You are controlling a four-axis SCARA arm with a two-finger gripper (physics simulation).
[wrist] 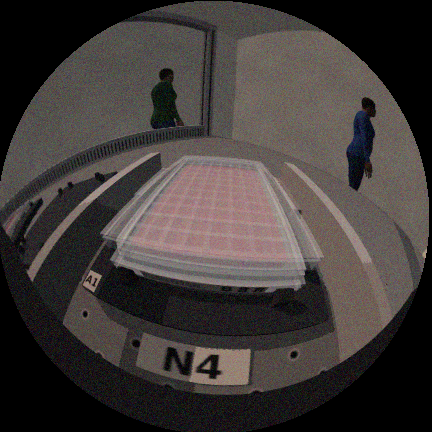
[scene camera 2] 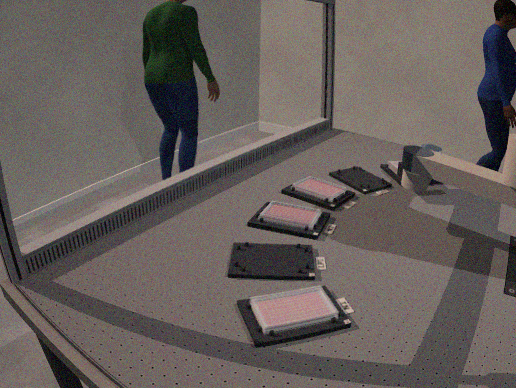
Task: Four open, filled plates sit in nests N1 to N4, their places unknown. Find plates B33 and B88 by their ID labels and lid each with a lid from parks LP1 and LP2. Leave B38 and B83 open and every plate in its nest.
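Frame: origin at the arm's base, x ahead, y left, z up, level; metres.
Seen in the pictures: gripper, between the fingertips: (wrist: 220, 164).
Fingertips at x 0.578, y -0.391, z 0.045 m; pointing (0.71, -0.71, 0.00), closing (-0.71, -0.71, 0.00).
A point is followed by its place in that frame.
My gripper (wrist: 220, 164) @[x 0.578, y -0.391, z 0.045 m] (scene camera 2: 414, 184) is at nest N4 and shut on a clear lid (wrist: 309, 250), which lies low over the filled pink plate (wrist: 210, 222) @[x 0.527, y -0.341, z 0.046 m]. The lid's edges show outside the plate's walls on both sides; whether it is fully down I cannot tell. The plate's ID label (wrist: 245, 289) @[x 0.504, y -0.340, z 0.029 m] is partly hidden and unreadable. The N4 tag (wrist: 192, 362) shows in front of the dark nest (wrist: 200, 317) @[x 0.507, y -0.320, z 0.025 m]. In scene camera 2, three more pink plates stand in nests: a near one (scene camera 2: 295, 308) @[x 0.511, y 0.428, z 0.041 m], a middle one (scene camera 2: 291, 215) @[x 0.700, y 0.130, z 0.036 m] and a farther one (scene camera 2: 319, 189) @[x 0.716, y -0.038, z 0.038 m]. Their IDs are unreadable.
An empty dark holder (scene camera 2: 272, 261) @[x 0.638, y 0.302, z 0.023 m] lies between the near and middle plates; another (scene camera 2: 360, 179) @[x 0.667, y -0.215, z 0.023 m] lies beside N4. A slotted rail (scene camera 2: 165, 192) @[x 1.004, y 0.231, z 0.047 m] runs along the left edge. A dark block (scene camera 2: 511, 265) @[x 0.138, y 0.016, z 0.012 m] shows at the right edge. Two people (scene camera 2: 170, 85) (scene camera 2: 492, 90) stand beyond the table.
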